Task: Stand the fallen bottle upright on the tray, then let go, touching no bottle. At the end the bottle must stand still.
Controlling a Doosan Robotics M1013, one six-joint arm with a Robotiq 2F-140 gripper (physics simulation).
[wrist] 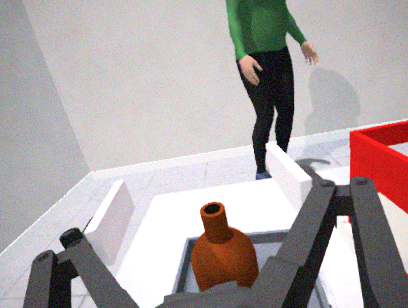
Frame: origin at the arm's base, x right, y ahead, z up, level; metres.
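Where they show: gripper, between the fingertips: (197, 176).
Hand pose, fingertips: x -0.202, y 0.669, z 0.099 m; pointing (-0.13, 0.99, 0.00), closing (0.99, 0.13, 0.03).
Note:
Things, the pixels of their centre, and the offset from my fingertips. "pt": a spot on its surface instead. Level surfaces: height alone.
- brown bottle, middle of its body: (225, 264) dx +0.004, dy +0.014, dz -0.123 m
- grey tray, a spot on its surface: (260, 235) pt dx +0.052, dy +0.122, dz -0.183 m
- white table, height of its surface: dz -0.205 m
- red open box, a spot on its surface: (377, 162) pt dx +0.192, dy +0.066, dz -0.050 m
A brown bottle (225, 257) stands upright on the grey tray (260, 235), low in the middle of the wrist view. Its open neck points up, and a sliver of its green label shows at the lower left; its base is hidden behind the gripper's body. My gripper (197, 176) is open wide, with its white pads well apart. The pads are left and right of the bottle's neck in the view and higher than it, and neither touches the bottle. Nothing is between the fingers.
The tray lies on a white table (175, 210). A red open box (377, 162) stands at the right. A person in a green top and black trousers (272, 80) stands beyond the table, in front of a pale wall.

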